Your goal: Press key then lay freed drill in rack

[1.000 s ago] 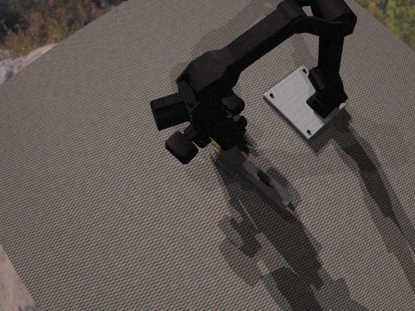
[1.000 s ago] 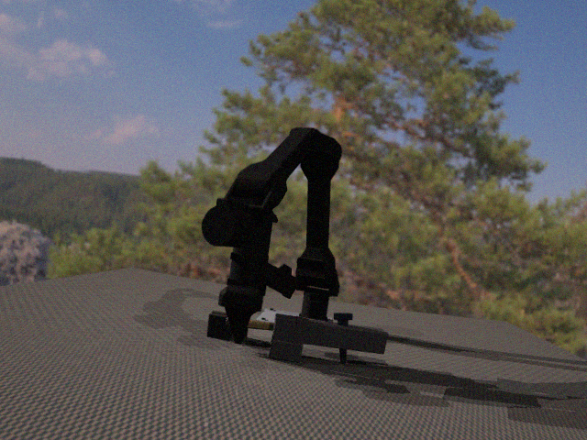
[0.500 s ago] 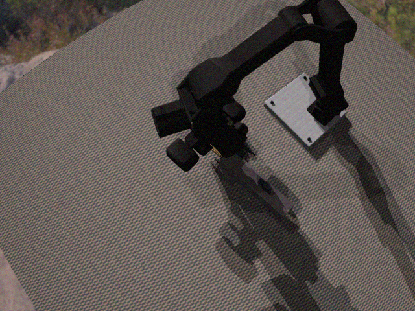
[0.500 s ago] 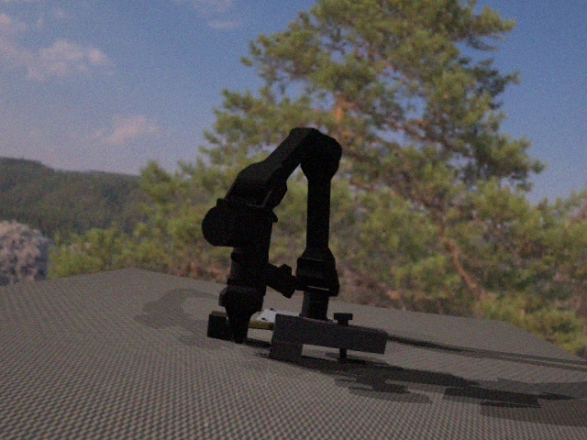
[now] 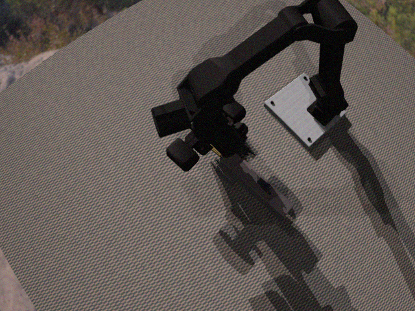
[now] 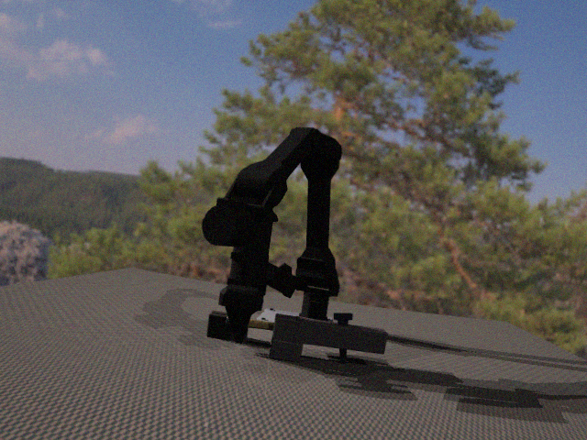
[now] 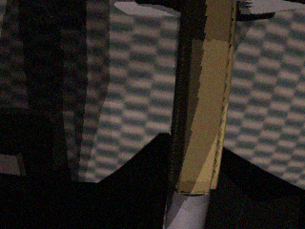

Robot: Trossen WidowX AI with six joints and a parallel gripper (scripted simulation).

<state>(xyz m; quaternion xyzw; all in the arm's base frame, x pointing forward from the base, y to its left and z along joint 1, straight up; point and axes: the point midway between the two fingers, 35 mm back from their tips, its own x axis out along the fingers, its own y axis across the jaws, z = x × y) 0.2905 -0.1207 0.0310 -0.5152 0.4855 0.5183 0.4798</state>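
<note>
Right now the yellow drill is 40 mm to the left of my gripper tip and 30 mm above it. The rest, counted from my gripper tip: dark key 10 mm behind, 160 mm to the left, 40 mm above; then dark grey block 10 mm behind, 140 mm to the left, 20 mm above.
</note>
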